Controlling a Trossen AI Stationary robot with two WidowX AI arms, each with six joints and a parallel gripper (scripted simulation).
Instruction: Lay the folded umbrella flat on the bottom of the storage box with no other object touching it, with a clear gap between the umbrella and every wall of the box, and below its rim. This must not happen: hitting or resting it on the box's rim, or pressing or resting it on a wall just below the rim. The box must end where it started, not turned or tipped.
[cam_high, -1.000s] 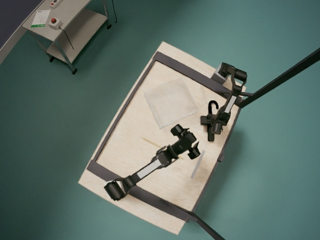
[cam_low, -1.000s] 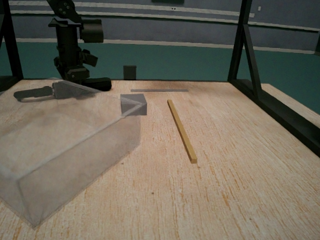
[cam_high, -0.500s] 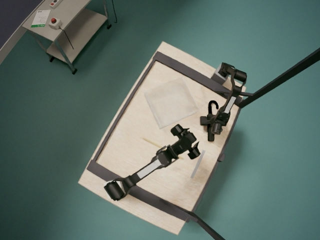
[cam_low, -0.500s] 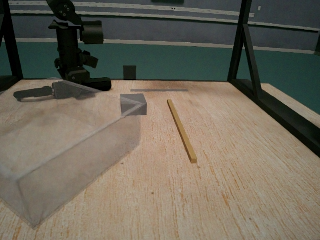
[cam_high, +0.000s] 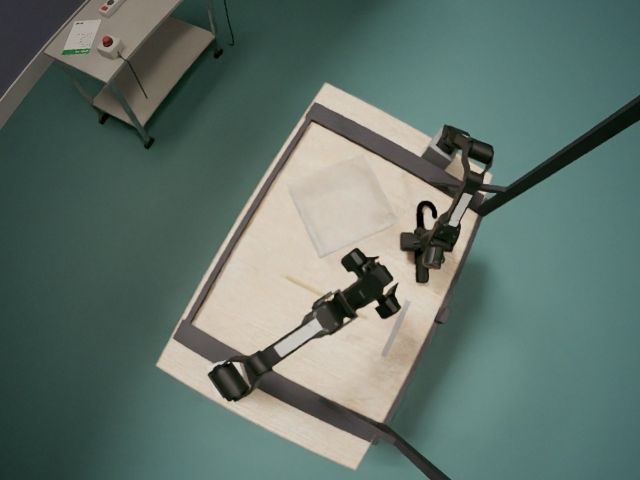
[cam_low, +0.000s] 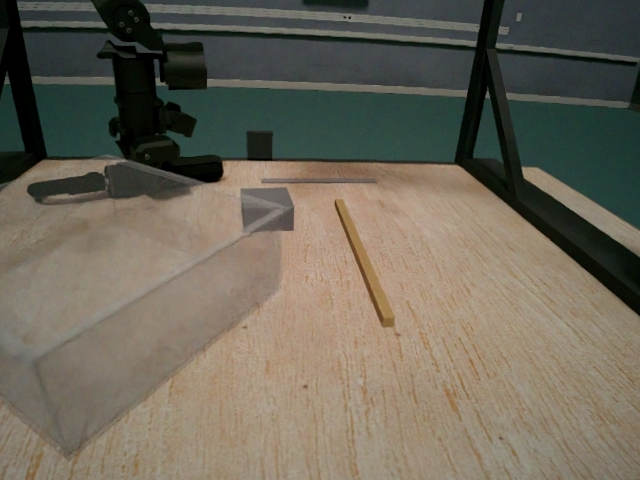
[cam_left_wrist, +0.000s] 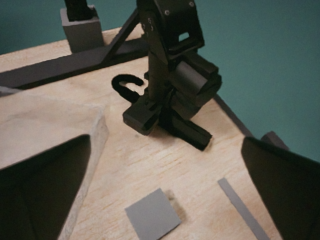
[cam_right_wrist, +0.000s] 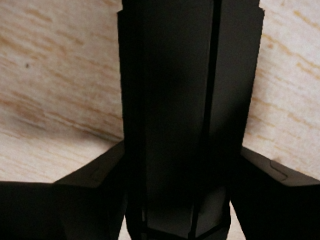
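My right hand is 290 mm short of the storage box, 100 mm to the right of it and 10 mm below it. The rest, counted from my right hand: folded umbrella: 30 mm to the right, 20 mm below; then grey block: 60 mm ahead, 210 mm to the left, 20 mm below; then grey strip: 120 mm behind, 270 mm to the left, 40 mm below.
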